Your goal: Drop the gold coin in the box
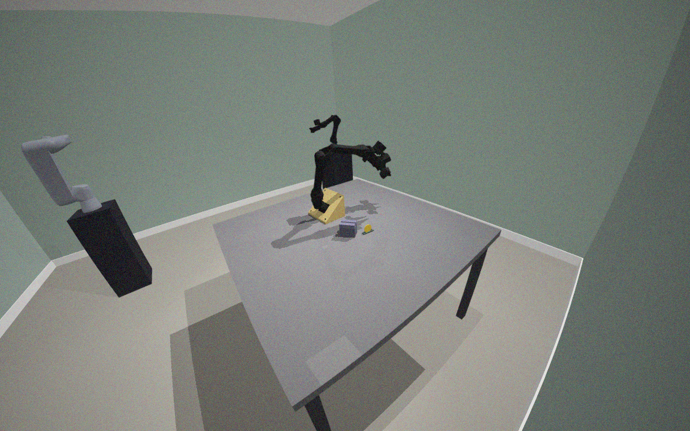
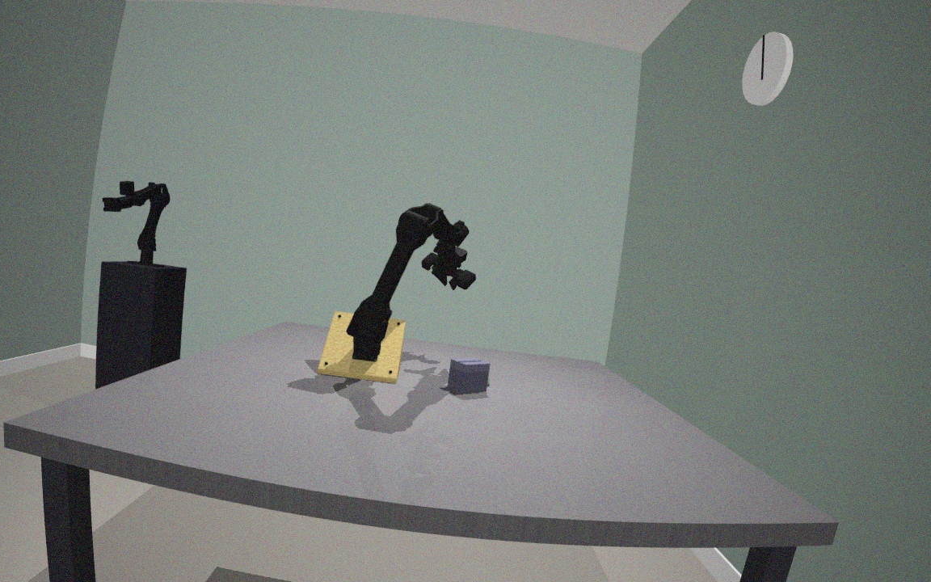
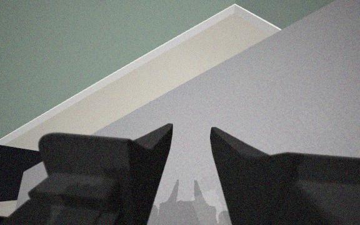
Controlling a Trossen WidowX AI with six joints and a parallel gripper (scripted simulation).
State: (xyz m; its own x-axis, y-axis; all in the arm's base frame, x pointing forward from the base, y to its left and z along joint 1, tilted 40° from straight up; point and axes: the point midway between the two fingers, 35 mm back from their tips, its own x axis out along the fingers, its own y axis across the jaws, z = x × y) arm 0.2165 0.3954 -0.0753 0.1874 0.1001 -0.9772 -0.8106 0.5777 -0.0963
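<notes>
Now: the gold coin 32 cm to the right of my gripper tip, 22 cm below it and 12 cm ahead of it.
</notes>
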